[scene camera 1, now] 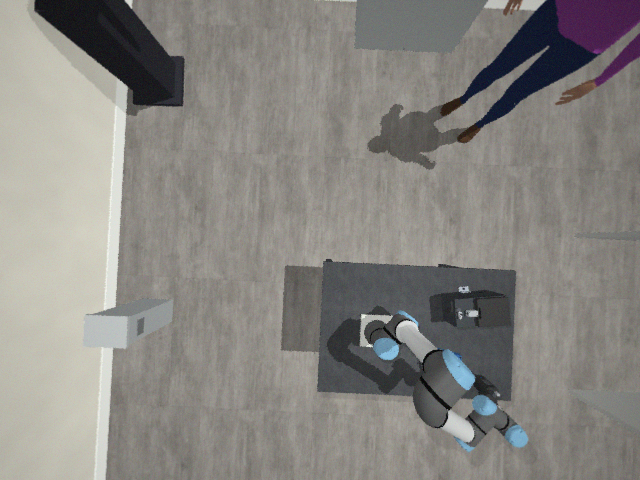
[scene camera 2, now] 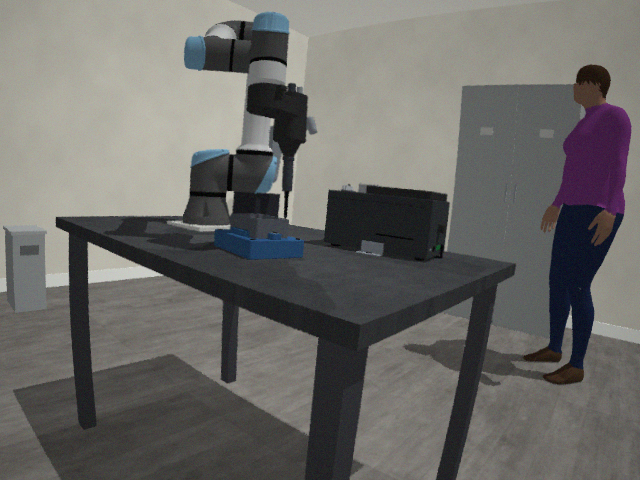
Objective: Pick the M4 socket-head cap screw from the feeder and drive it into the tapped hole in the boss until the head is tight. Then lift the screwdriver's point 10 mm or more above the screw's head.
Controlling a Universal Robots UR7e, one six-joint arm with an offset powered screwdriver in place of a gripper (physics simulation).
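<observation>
The black screwdriver (scene camera 2: 285,215) points straight down in the scene camera 2 view. Its tip overlaps or meets the top right edge of a grey block, the boss (scene camera 2: 261,226), on a blue base (scene camera 2: 273,249). I cannot tell if the tip touches it, or if a screw is on the tip. In the scene camera 1 view the arm covers most of the blue base (scene camera 1: 458,355), and the tip is hidden. The black feeder (scene camera 1: 493,311) (scene camera 2: 382,219) stands beside it with small silver parts on top. The screw and tapped hole are too small to make out.
The dark table (scene camera 1: 361,284) (scene camera 2: 403,294) carries the arm's white base plate (scene camera 1: 363,338) (scene camera 2: 193,226). A small white part (scene camera 1: 463,289) lies by the feeder. A person (scene camera 1: 522,77) (scene camera 2: 594,155) stands off the table, near a grey cabinet (scene camera 1: 413,25) (scene camera 2: 509,155).
</observation>
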